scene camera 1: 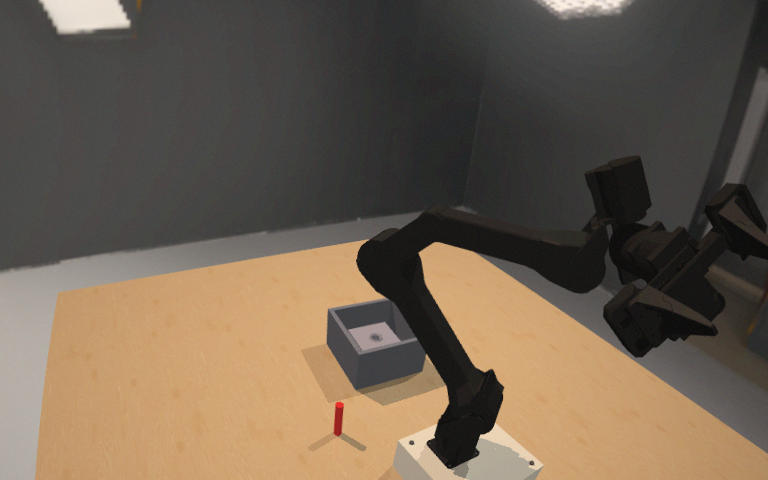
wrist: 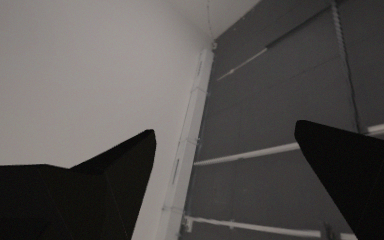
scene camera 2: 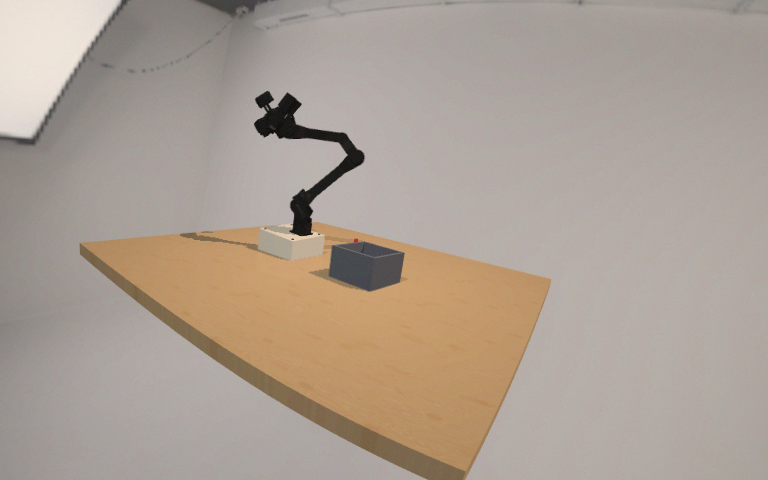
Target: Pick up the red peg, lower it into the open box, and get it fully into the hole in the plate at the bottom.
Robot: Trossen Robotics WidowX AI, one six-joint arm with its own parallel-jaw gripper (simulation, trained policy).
Labels:
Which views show the pale plate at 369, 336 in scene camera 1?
Scene camera 1 only.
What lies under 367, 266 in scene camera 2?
A grey box.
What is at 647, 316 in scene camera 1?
The gripper.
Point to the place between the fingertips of the gripper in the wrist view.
224, 132

